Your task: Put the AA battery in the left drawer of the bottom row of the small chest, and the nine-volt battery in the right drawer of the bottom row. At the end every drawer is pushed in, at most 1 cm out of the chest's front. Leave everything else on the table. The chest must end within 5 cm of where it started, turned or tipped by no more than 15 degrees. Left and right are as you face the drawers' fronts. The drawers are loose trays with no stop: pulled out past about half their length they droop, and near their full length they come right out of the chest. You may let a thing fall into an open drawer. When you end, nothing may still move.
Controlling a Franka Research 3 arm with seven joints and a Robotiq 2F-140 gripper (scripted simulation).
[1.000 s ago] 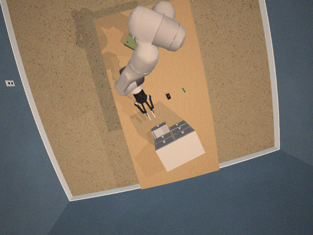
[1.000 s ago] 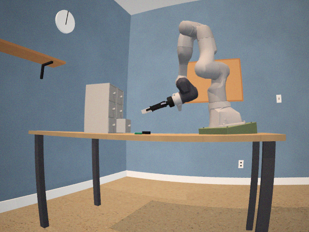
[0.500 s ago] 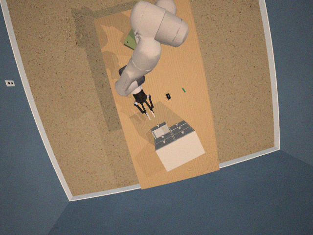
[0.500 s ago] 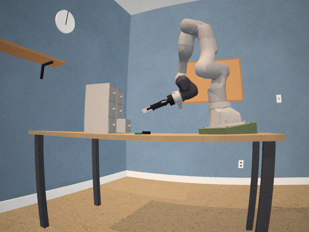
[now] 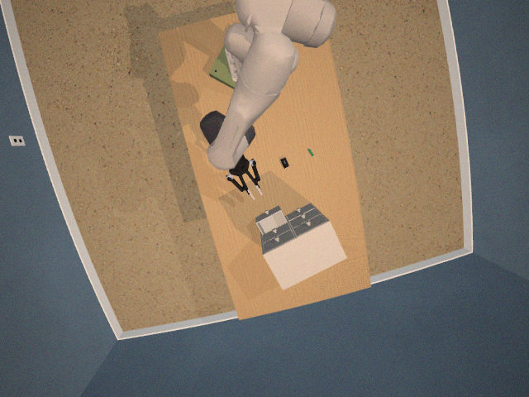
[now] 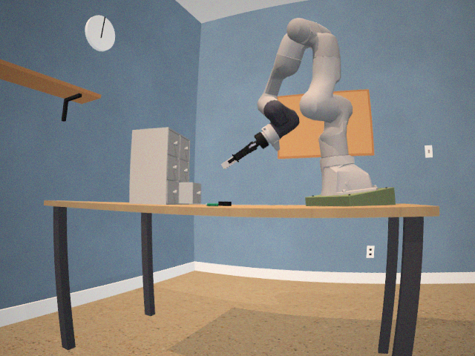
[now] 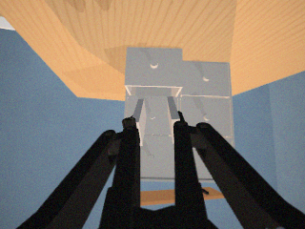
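My gripper is now 19 cm above the black nine-volt battery, 18 cm to the right of it and 2 cm past it. The rest, counted from my hand: red AA battery: 31 cm ahead, 18 cm below, 11 cm to the left; green AA battery: 32 cm to the left, 19 cm below, 2 cm behind.
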